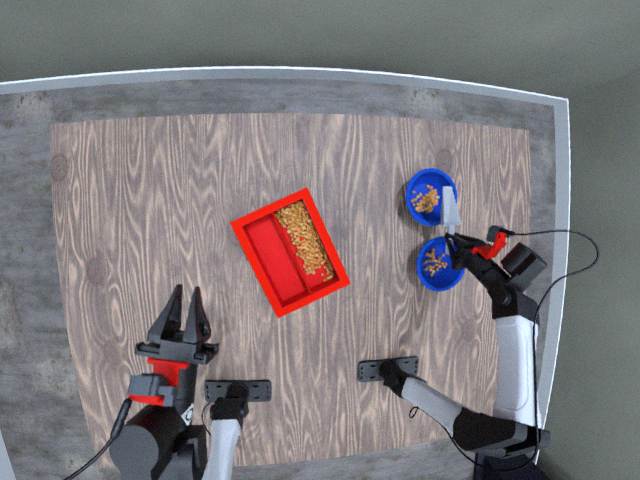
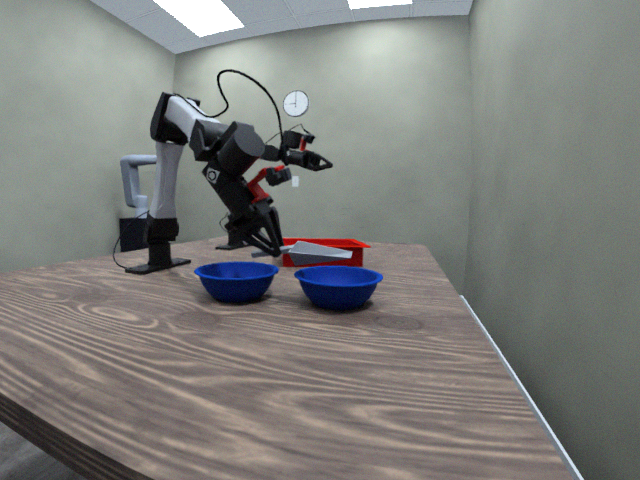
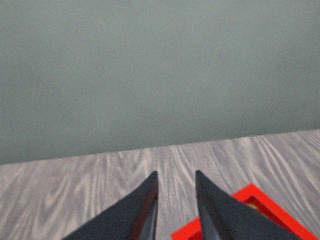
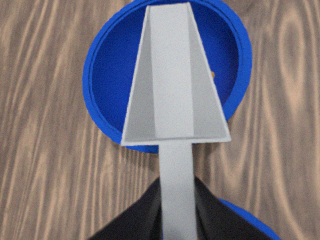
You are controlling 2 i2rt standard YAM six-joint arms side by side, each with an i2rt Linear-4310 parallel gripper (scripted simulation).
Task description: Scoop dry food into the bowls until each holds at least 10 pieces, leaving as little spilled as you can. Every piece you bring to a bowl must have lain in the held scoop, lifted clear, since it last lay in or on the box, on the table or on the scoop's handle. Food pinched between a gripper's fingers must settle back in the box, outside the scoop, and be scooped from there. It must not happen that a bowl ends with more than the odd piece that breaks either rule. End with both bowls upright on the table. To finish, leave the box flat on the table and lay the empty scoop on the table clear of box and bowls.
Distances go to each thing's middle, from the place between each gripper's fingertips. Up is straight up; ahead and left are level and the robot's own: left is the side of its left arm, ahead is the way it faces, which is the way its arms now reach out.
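The red box (image 1: 276,266) is 420 mm to the left of my right hand (image 2: 280,254), 50 mm below it and 10 mm behind it. As for the grey scoop (image 2: 301,253), that same right hand is 40 mm short of it.
The grey scoop, counted from my left hand, is 580 mm to the right, 240 mm below and 50 mm ahead. With the red box, it's my left gripper (image 1: 187,285) that is 290 mm above it and 160 mm to the left of it.
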